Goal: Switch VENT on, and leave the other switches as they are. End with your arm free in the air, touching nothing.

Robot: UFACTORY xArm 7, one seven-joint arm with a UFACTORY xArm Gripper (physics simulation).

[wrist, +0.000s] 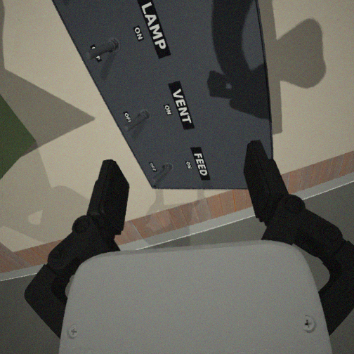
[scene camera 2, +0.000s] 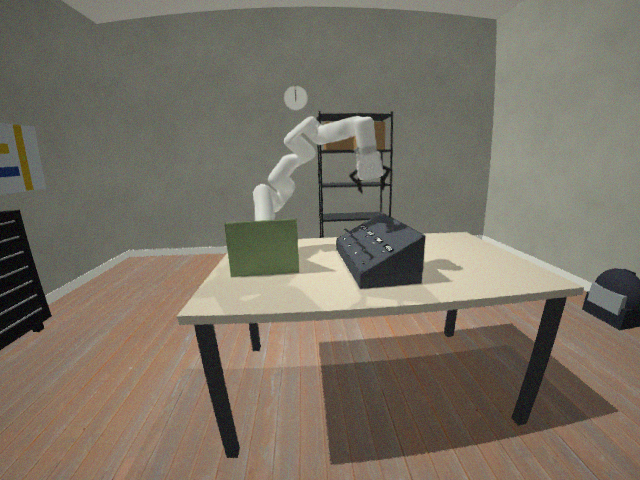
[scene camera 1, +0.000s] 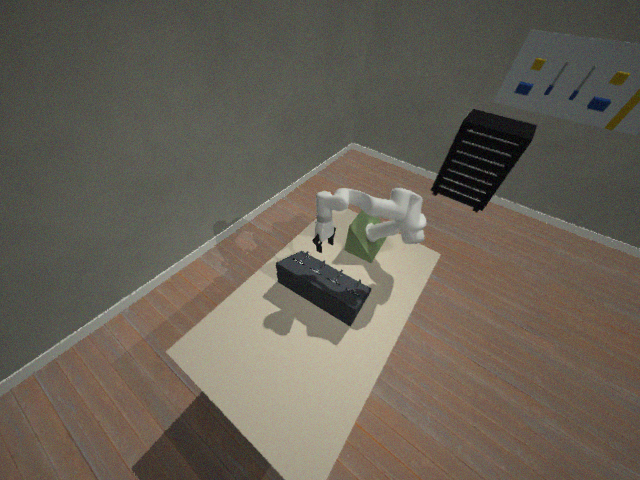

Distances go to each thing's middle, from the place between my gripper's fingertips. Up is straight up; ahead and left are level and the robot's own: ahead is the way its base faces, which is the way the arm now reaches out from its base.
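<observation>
Looking at the dark switch box (scene camera 2: 397, 250), I find my gripper 250 mm above it, and also 30 mm short of it and 30 mm to the right of it.
</observation>
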